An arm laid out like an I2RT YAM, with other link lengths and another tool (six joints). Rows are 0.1 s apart.
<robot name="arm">
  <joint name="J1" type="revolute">
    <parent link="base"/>
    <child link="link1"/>
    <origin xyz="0 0 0.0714" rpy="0 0 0"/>
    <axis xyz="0 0 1"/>
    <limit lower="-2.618" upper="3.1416"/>
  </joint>
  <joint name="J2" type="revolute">
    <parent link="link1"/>
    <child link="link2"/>
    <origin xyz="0.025 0.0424 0.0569" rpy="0 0 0"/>
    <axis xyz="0 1 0"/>
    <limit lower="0" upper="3.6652"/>
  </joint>
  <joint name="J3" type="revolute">
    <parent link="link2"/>
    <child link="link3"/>
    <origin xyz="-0.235 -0.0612 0" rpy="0 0 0"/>
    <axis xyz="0 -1 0"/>
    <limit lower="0" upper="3.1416"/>
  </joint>
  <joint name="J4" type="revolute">
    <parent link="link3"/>
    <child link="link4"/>
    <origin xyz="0.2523 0.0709 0.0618" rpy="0 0 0"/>
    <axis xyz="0 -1 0"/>
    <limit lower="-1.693" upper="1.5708"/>
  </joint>
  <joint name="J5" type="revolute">
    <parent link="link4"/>
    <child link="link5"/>
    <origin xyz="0.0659 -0.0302 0.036" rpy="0 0 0"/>
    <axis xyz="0 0 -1"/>
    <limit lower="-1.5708" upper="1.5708"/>
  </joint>
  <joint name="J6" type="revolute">
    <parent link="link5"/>
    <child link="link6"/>
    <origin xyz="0.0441 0 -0.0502" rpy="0 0 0"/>
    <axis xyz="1 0 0"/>
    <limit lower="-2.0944" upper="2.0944"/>
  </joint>
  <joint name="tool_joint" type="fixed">
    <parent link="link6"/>
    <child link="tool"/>
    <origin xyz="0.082 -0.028 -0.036" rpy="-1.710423 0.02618 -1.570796"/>
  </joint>
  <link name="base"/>
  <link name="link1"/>
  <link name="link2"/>
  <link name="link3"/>
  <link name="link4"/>
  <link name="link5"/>
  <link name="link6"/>
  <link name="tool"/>
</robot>
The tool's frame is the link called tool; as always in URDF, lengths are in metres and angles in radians.
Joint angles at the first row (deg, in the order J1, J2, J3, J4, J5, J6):
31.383, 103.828, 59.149, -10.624, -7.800, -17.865
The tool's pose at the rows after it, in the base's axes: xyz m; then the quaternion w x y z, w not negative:
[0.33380 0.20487 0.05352 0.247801 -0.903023 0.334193 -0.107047]
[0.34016 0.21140 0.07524 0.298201 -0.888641 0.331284 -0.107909]
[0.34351 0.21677 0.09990 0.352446 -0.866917 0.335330 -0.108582]
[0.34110 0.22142 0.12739 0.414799 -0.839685 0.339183 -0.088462]
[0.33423 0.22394 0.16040 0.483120 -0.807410 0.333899 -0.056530]
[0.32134 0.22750 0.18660 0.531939 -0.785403 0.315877 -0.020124]
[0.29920 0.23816 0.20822 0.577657 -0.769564 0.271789 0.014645]
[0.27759 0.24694 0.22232 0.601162 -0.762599 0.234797 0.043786]
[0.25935 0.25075 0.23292 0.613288 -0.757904 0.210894 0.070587]
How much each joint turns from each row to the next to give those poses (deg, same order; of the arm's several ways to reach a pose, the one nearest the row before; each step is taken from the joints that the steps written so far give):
-1.026, -1.741, 0.440, 1.237, -2.653, 0.837
-0.936, -3.127, -0.211, 2.142, -3.627, 1.461
-0.823, -3.889, -0.909, 2.899, -3.224, 3.131
-1.343, -4.696, -1.291, 2.566, -5.432, 4.808
-1.972, -5.657, -1.646, 2.873, -7.259, 5.863
-1.178, -4.745, -1.476, 1.995, -6.725, 4.820
0.614, -4.944, -3.146, 4.594, -6.458, 4.150
1.266, -3.705, -2.068, 2.331, -4.282, 2.704
0.765, -3.099, -1.250, 0.573, -3.351, 2.359

